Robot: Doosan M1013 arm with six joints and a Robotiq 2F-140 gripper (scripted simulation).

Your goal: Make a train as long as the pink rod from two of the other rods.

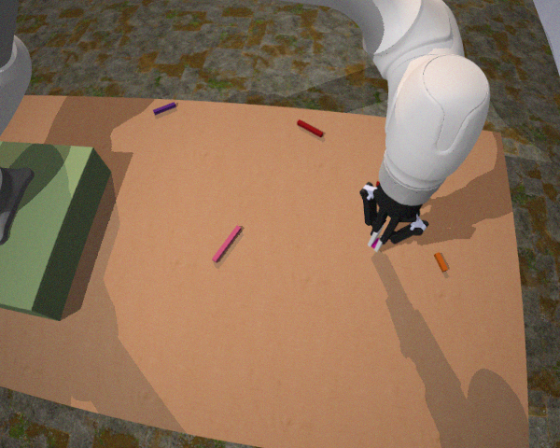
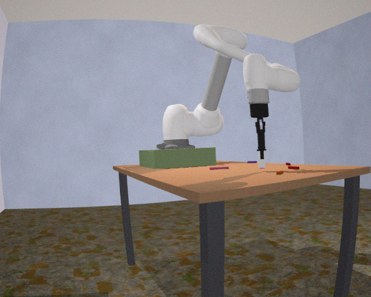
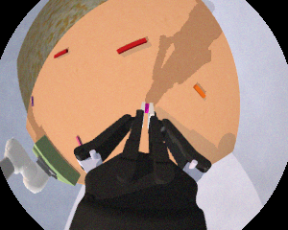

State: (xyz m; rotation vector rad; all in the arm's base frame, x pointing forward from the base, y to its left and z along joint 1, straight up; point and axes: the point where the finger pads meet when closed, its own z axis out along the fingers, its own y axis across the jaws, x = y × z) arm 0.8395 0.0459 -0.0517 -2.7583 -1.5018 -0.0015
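The magenta rod is 30 mm below my hand. Round my hand: purple rod (550 mm behind, 320 mm to the left, 40 mm below); orange rod (140 mm ahead, 20 mm to the right, 40 mm below); pink rod (310 mm behind, 30 mm to the right, 40 mm below).
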